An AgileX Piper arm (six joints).
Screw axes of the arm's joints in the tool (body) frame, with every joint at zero. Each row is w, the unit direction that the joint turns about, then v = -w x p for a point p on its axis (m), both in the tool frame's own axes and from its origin. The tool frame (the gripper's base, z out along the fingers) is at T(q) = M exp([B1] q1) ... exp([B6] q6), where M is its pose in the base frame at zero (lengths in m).
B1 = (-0.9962, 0, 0.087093, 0, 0.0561, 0)
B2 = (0, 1, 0, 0.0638, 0, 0.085)
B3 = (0, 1, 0, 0.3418, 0, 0.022)
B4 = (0, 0, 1, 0, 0, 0)
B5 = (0, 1, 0, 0.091, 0, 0)
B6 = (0, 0, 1, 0, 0, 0)
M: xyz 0.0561 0 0.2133 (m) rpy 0 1.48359 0 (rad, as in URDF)
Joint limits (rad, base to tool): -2.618..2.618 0..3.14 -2.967..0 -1.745..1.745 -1.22..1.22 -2.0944..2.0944
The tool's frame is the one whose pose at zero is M.
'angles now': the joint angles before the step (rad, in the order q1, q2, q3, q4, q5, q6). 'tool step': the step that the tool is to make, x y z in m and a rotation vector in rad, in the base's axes. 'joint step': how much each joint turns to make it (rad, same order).
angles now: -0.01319, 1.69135, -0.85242, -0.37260, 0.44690, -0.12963
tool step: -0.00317, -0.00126, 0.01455, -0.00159, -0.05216, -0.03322
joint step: -0.00002, -0.05010, 0.00379, -0.03192, 0.00418, 0.05922
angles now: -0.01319, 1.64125, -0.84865, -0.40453, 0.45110, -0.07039
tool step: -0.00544, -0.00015, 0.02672, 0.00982, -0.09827, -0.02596
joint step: 0.00001, -0.08834, 0.00000, -0.00937, -0.00355, 0.03783
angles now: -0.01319, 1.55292, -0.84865, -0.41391, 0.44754, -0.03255
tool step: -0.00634, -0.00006, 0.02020, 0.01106, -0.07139, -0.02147
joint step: -0.00002, -0.06907, 0.00002, -0.00151, 0.00255, 0.02589
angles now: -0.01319, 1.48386, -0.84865, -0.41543, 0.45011, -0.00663
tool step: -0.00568, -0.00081, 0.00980, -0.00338, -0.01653, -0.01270
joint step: 0.00001, -0.03765, -0.00002, -0.00225, 0.02437, 0.00663
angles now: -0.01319, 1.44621, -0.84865, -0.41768, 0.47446, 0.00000
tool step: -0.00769, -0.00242, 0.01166, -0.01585, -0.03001, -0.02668
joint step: 0.00000, -0.04760, 0.00465, -0.04357, 0.02464, 0.04803
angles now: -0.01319, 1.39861, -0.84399, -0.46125, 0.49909, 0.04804
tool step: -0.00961, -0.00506, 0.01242, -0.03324, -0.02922, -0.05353
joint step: 0.00003, -0.05107, 0.00447, -0.08759, 0.04509, 0.09330
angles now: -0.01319, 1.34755, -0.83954, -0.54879, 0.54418, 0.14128
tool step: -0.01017, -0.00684, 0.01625, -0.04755, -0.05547, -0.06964
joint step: 0.00001, -0.05706, 0.00000, -0.12154, 0.04794, 0.12437
